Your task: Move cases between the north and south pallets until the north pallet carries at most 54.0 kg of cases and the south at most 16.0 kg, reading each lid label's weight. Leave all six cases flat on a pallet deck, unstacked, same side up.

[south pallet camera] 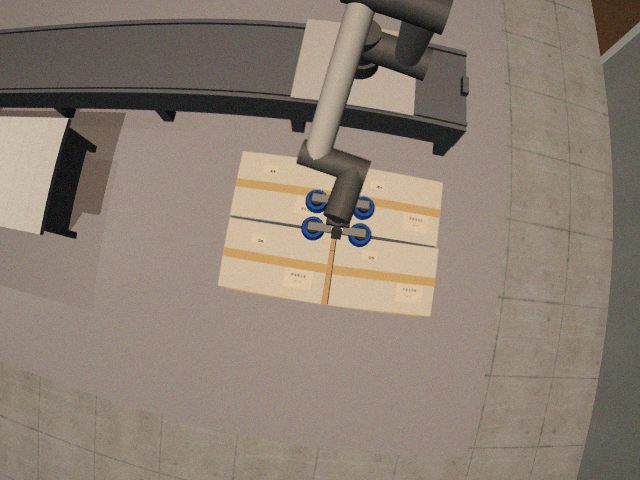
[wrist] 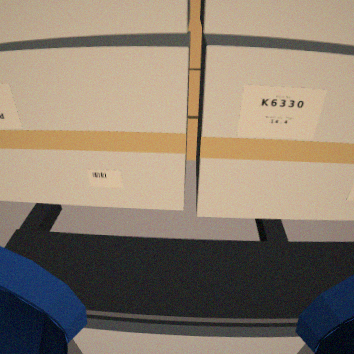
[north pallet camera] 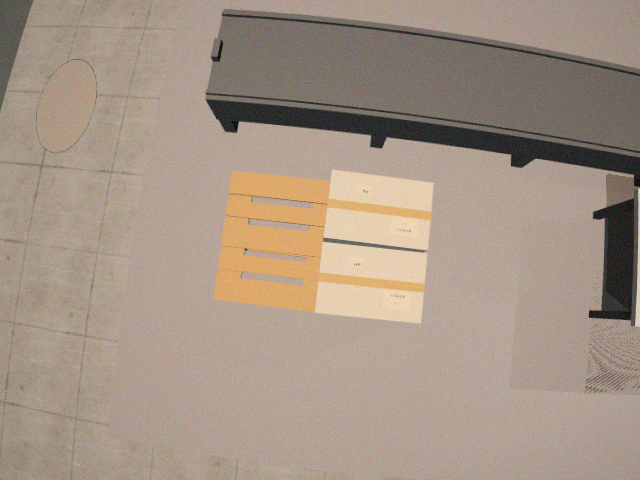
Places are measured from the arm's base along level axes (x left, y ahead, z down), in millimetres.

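Where they show: hand, its tool point: [wrist: 196,226].
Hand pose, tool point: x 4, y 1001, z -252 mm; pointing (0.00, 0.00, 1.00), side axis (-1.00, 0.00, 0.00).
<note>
Each offset is from my tool point to the centre of the thing. Level surfaces: height alone.
My vacuum head [south pallet camera: 338,218] is above the south pallet, over the inner parts of the rail-side cases; its blue cups carry no case. The south pallet [south pallet camera: 326,291] [wrist: 194,95] bears a rail-side left case {dz +541, dx -303, dy -199 mm} [south pallet camera: 263,201] [wrist: 280,185], a rail-side right case {dz +555, dx +299, dy -202 mm} [south pallet camera: 408,191] [wrist: 100,165], an outer left case {dz +531, dx -300, dy +199 mm} [south pallet camera: 253,268] and an outer right case {dz +532, dx +301, dy +200 mm} [south pallet camera: 372,289]. In the wrist view, the rail-side left case's label {dz +403, dx -160, dy -120 mm} [wrist: 280,112] reads K6330, 14.4. The north pallet [north pallet camera: 279,240] bears a rail-side case [north pallet camera: 377,227] and an outer case [north pallet camera: 361,302] on its right half.
The dark floor rail [north pallet camera: 413,77] [south pallet camera: 206,62] [wrist: 175,275] runs beside both pallets. The arm's pale carriage [south pallet camera: 310,67] is on it near its right end in the south view. A pale-topped table {dz +292 mm} [south pallet camera: 25,170] stands between the pallets, left of the south pallet.
</note>
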